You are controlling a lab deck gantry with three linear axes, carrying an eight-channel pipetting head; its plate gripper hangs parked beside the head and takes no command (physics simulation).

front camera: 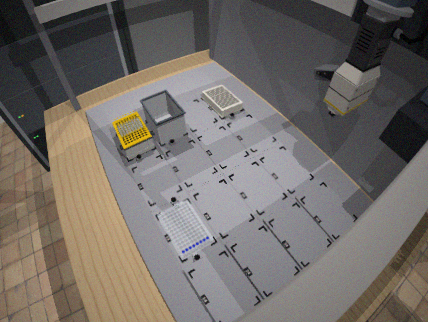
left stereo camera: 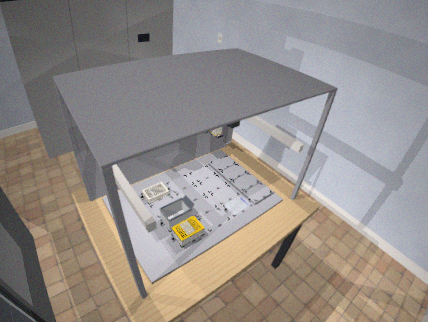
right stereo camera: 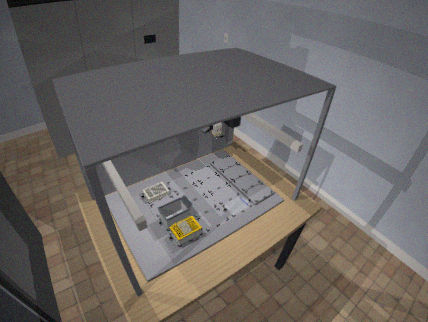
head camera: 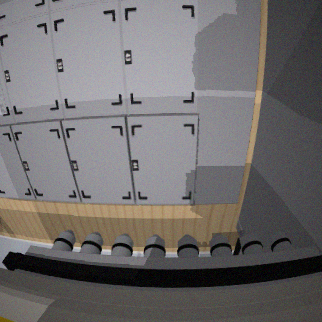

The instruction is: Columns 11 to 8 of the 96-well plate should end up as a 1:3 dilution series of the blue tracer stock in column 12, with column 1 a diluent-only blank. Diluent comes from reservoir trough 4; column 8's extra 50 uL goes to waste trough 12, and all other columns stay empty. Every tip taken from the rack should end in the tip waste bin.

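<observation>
The clear 96-well plate [front camera: 182, 225] [left stereo camera: 236, 206] [right stereo camera: 236, 205] lies on the deck, with one blue column at its near end in the front view. The yellow tip rack [front camera: 132, 129] [left stereo camera: 188, 228] [right stereo camera: 186, 227] stands at the far left; how many tips it holds is too small to tell. The grey open waste bin [front camera: 173, 129] stands beside it. The cream reservoir [front camera: 222, 100] [left stereo camera: 156, 191] [right stereo camera: 156, 191] stands beyond the bin. The pipetting head [front camera: 352, 87] [right stereo camera: 217, 129] hangs high, away from the labware. Its nozzles [head camera: 155, 246] show no tips. My plate gripper's fingers cannot be made out.
Black corner marks divide the deck [front camera: 240, 215] [head camera: 95, 160] into positions. A wooden border [front camera: 70, 200] [head camera: 125, 220] runs around it. A grey canopy [left stereo camera: 200, 95] [right stereo camera: 200, 95] on posts covers the deck, and pale rails [left stereo camera: 135, 200] [right stereo camera: 125, 197] run beneath it.
</observation>
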